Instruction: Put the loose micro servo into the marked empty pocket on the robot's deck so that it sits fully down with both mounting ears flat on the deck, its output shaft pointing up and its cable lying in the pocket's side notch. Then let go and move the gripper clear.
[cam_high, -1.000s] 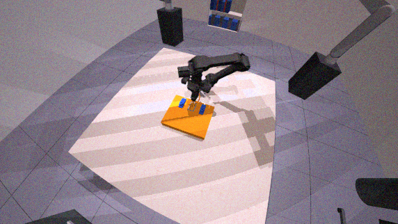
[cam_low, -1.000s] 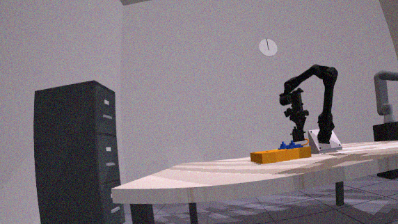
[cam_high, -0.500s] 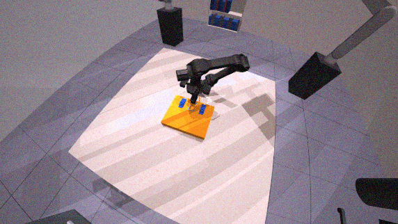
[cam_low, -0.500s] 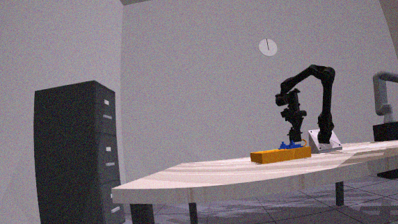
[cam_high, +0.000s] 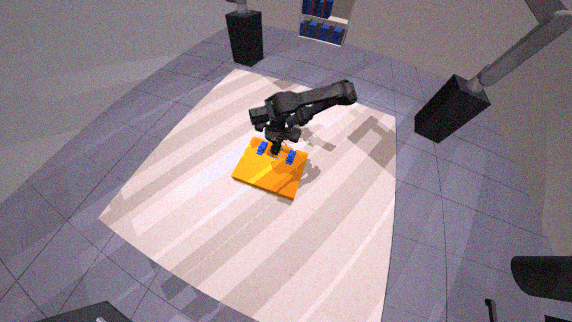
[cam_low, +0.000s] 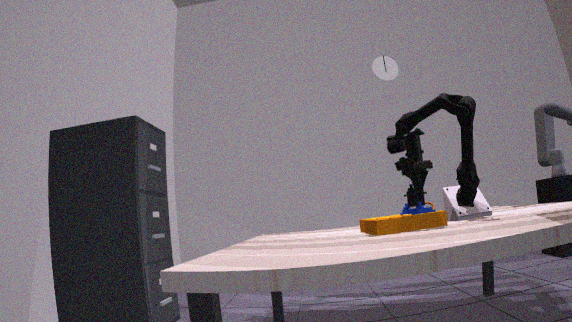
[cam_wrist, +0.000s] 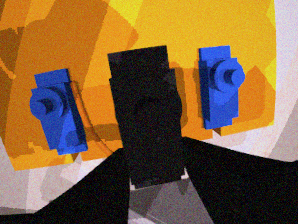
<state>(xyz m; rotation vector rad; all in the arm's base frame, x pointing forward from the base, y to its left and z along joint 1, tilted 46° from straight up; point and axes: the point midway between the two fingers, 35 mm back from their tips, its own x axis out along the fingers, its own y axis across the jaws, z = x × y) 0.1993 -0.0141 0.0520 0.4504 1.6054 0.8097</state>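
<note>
Right now the orange deck is 12 cm ahead of my gripper tip, 10 cm below it and 2 cm to the left of it.
</note>
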